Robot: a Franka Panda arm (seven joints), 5 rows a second.
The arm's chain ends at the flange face. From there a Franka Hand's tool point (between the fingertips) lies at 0.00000 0.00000 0.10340 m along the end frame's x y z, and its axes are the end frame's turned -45 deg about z.
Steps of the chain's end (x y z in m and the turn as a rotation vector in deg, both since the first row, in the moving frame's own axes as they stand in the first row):
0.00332 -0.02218 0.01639 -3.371 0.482 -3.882
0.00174 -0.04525 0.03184 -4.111 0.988 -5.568
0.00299 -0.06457 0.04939 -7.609 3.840 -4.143
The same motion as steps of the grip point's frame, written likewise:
0.01452 -0.00830 0.01621 -2.724 -2.043 -3.882
0.02957 -0.02408 0.03156 -3.606 -2.208 -5.568
0.04351 -0.02883 0.04825 -8.096 -2.665 -4.143

